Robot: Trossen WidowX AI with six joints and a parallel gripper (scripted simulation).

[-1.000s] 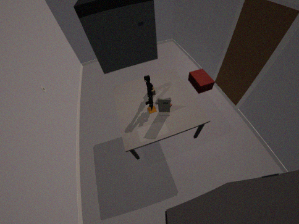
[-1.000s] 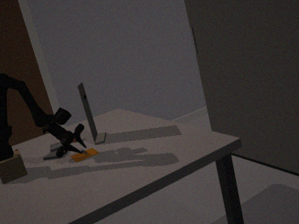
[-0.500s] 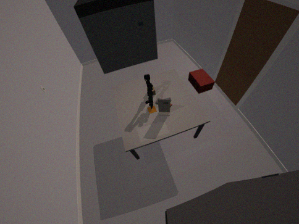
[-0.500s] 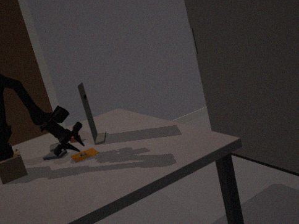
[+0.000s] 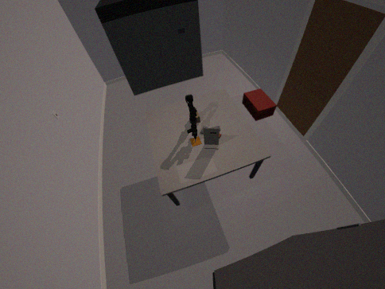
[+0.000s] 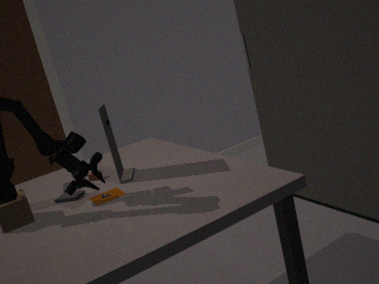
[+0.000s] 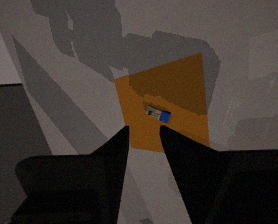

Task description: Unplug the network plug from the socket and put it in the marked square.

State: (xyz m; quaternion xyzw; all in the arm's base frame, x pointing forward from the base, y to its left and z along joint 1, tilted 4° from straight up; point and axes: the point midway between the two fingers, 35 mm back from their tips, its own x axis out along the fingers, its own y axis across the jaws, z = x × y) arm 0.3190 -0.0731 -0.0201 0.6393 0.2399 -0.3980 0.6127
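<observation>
The network plug lies 40 mm below my gripper tip. Round my gripper tip: orange marked square (10 mm ahead, 40 mm below); grey upright panel (130 mm ahead, 170 mm to the left, 100 mm above).
</observation>
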